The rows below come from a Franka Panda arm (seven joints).
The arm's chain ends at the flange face. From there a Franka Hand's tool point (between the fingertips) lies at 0.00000 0.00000 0.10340 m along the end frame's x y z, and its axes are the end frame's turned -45 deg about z.
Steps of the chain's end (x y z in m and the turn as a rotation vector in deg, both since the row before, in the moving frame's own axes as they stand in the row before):
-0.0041 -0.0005 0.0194 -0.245 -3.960 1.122
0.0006 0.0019 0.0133 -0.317 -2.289 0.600
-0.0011 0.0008 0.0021 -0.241 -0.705 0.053
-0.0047 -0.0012 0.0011 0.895 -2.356 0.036
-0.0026 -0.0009 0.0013 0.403 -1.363 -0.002
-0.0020 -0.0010 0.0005 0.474 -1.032 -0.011
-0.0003 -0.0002 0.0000 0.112 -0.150 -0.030
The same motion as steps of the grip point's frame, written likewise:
-0.0079 -0.0080 0.0192 2.627 -2.973 1.122
-0.0042 -0.0008 0.0132 1.394 -1.843 0.600
-0.0026 -0.0008 0.0021 0.328 -0.669 0.053
-0.0043 -0.0083 0.0010 2.299 -1.033 0.036
-0.0024 -0.0047 0.0013 1.249 -0.679 -0.002
-0.0014 -0.0040 0.0005 1.065 -0.395 -0.011
-0.0001 -0.0007 0.0000 0.185 -0.027 -0.030

